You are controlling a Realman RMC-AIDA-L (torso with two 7-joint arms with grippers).
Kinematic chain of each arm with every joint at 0, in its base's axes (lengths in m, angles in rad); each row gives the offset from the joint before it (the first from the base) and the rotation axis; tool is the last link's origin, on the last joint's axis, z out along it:
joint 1: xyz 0 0 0.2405 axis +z
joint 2: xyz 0 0 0 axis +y
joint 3: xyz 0 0 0.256 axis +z
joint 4: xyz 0 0 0 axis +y
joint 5: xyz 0 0 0.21 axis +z
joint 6: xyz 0 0 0 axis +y
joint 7: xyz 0 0 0.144 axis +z
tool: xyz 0 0 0
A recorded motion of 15 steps. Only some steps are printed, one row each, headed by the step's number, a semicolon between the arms.
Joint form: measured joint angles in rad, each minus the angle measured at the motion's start. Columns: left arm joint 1, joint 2, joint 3, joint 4, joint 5, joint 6, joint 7; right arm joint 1, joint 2, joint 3, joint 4, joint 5, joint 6, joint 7.
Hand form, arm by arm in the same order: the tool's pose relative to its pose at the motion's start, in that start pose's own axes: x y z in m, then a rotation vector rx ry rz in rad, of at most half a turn. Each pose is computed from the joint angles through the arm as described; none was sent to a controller.
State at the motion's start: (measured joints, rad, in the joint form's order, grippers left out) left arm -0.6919 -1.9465 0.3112 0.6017 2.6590 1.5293 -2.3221; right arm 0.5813 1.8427 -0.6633 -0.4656 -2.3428 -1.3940 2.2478
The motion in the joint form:
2: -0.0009 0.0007 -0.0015 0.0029 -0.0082 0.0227 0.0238; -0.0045 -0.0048 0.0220 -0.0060 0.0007 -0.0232 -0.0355
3: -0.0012 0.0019 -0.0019 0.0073 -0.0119 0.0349 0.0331; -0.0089 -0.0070 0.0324 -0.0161 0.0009 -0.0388 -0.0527
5: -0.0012 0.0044 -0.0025 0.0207 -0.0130 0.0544 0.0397; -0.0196 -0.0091 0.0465 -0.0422 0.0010 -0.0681 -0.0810
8: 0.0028 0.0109 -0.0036 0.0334 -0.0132 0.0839 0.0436; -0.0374 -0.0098 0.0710 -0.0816 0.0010 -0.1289 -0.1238
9: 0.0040 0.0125 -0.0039 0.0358 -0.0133 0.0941 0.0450; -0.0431 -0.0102 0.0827 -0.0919 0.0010 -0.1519 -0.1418
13: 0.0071 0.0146 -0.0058 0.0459 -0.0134 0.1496 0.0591; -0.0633 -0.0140 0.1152 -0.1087 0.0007 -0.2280 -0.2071
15: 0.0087 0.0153 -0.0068 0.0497 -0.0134 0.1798 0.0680; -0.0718 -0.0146 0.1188 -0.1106 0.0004 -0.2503 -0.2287
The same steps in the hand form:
2: -0.0004 0.0032 -0.0009 -0.0206 -0.0059 0.0251; -0.0002 0.0001 -0.0048 -0.0158 -0.0096 -0.0264
3: -0.0001 0.0046 -0.0022 -0.0286 -0.0077 0.0368; -0.0004 0.0001 -0.0083 -0.0225 -0.0149 -0.0425
5: 0.0009 0.0059 -0.0058 -0.0332 -0.0101 0.0501; -0.0002 0.0000 -0.0150 -0.0305 -0.0227 -0.0736
8: 0.0001 0.0062 -0.0113 -0.0407 -0.0182 0.0573; 0.0027 0.0016 -0.0249 -0.0569 -0.0265 -0.1179
9: -0.0006 0.0066 -0.0126 -0.0452 -0.0225 0.0589; 0.0043 0.0024 -0.0282 -0.0697 -0.0284 -0.1335
13: -0.0051 0.0107 -0.0161 -0.0781 -0.0509 0.0747; 0.0130 0.0042 -0.0373 -0.1177 -0.0249 -0.1817
15: -0.0078 0.0131 -0.0177 -0.0976 -0.0673 0.0837; 0.0176 0.0044 -0.0392 -0.1326 -0.0177 -0.1961

